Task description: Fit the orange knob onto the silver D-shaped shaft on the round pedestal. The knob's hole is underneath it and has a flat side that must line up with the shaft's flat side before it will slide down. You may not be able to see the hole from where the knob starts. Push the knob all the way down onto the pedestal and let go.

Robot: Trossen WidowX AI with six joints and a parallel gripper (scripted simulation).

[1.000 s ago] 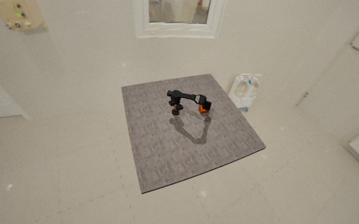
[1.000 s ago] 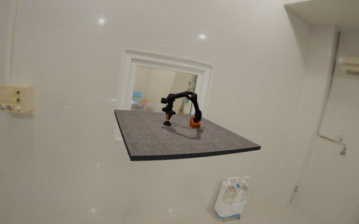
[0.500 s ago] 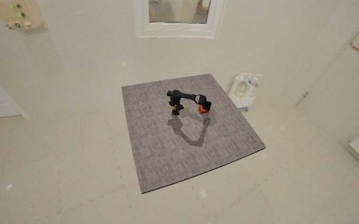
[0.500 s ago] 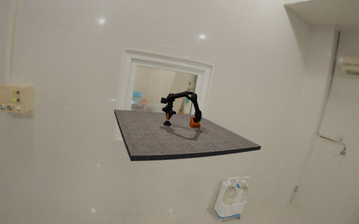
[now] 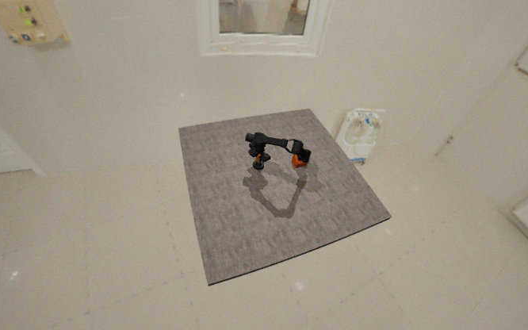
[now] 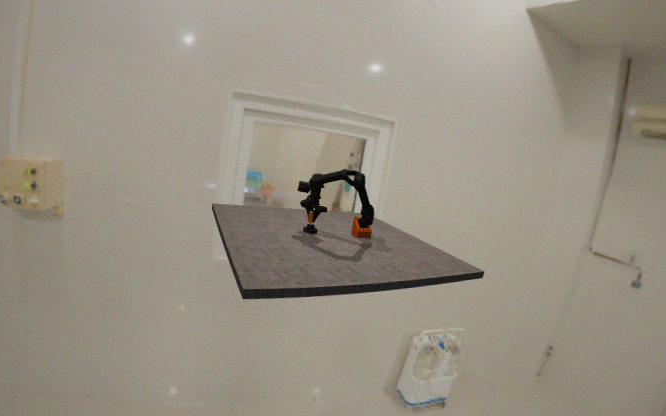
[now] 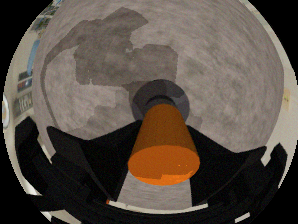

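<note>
The orange knob lies 3 cm above my gripper tip. Round my gripper tip: round pedestal (4 cm below).
</note>
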